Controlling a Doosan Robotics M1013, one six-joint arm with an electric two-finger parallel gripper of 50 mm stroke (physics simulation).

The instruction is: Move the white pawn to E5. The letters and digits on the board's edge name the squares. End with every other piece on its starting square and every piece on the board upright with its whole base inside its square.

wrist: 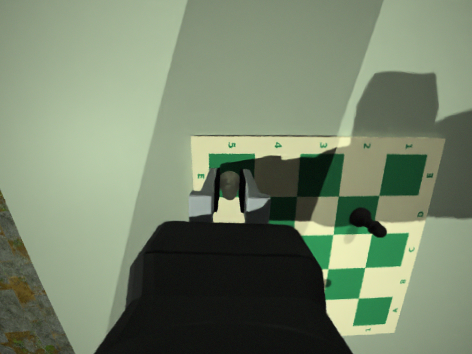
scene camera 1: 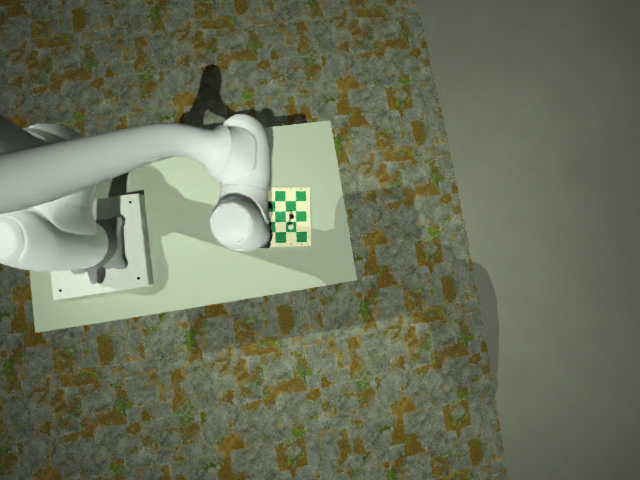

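Pixels of known places: gripper, between the fingertips: (wrist: 229,181); arm's base, origin of its link: (scene camera 1: 99,245).
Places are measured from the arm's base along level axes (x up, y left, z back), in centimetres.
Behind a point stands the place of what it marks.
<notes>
In the wrist view my gripper (wrist: 229,181) @(x -1.3, y -3.3, z -54.3 cm) is shut on the white pawn (wrist: 230,183) @(x 0.6, y -3.2, z -53.9 cm), which looks grey in the shade. It holds the pawn over the green square E5, in the corner of the chessboard (scene camera 1: 305,242) @(x -2.3, y -6.6, z -70.5 cm) (wrist: 420,150) @(x -2.3, y 13.5, z -53.3 cm). Whether the base touches the board is hidden. A black piece (scene camera 1: 269,205) @(x -0.2, y 7.9, z -59.0 cm) (wrist: 360,217) @(x -1.6, y 7.9, z -58.7 cm) stands on D2. In the scene view another black piece (scene camera 1: 291,216) @(x 0.6, y 3.0, z -66.5 cm) stands on B3 and a small white piece (scene camera 1: 290,226) @(x 1.4, y -0.6, z -65.8 cm) on B4. The arm covers the gripper, the pawn and E5 in the scene view.
The board lies on a pale green table (scene camera 1: 206,279) @(x -2.9, y -15.9, z -33.9 cm) (wrist: 75,100) @(x -2.9, y -15.1, z -46.8 cm). The robot's base plate (scene camera 1: 136,248) @(x 0.0, y -2.5, z -12.4 cm) is bolted at the table's left. The arm (scene camera 1: 129,160) @(x 48.4, y 4.9, z -46.0 cm) reaches over the board's left edge and casts broad shadows. A patterned stone floor (scene camera 1: 258,387) surrounds the table.
</notes>
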